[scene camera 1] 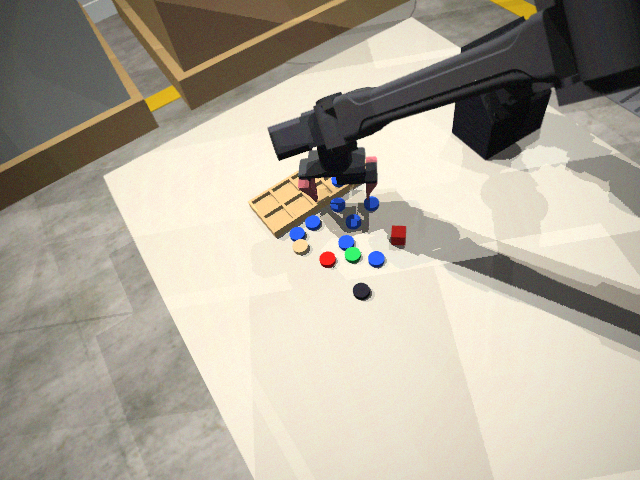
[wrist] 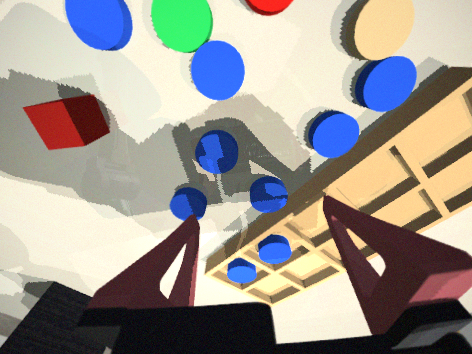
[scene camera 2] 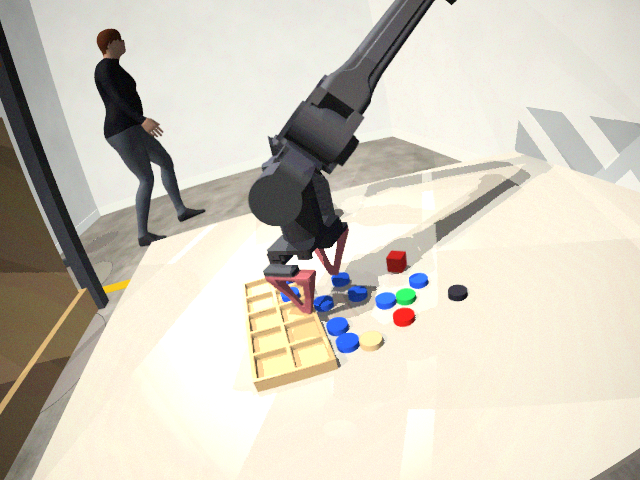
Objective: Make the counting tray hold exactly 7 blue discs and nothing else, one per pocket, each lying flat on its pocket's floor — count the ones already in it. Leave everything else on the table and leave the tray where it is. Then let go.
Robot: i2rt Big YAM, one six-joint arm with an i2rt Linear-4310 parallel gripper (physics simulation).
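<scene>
The wooden counting tray [scene camera 1: 290, 228] [scene camera 2: 297, 376] [wrist: 385, 131] lies on the table. In the wrist view, one blue disc [wrist: 242, 271] and another blue disc [wrist: 274, 250] lie in neighbouring pockets at one end. Several blue discs lie loose beside it. One loose disc [scene camera 1: 337, 204] [scene camera 2: 323, 303] [wrist: 269, 194] is close to the tray's long side; another [scene camera 1: 371, 203] [scene camera 2: 340, 279] [wrist: 188, 202] shows by a fingertip; a third [scene camera 1: 353, 221] [scene camera 2: 357, 293] [wrist: 216, 151] is farther out. My gripper [scene camera 1: 342, 198] [scene camera 2: 322, 292] [wrist: 258, 211] is open and empty, above the tray's edge and these discs, partly hiding the tray.
A green disc [scene camera 1: 352, 254] [scene camera 2: 405, 296] [wrist: 182, 21], a red disc [scene camera 1: 327, 259] [scene camera 2: 403, 316], a tan disc [scene camera 1: 300, 246] [scene camera 2: 370, 341] [wrist: 384, 27], a black disc [scene camera 1: 361, 291] [scene camera 2: 457, 292] and a red cube [scene camera 1: 398, 235] [scene camera 2: 396, 261] [wrist: 67, 122] are on the table.
</scene>
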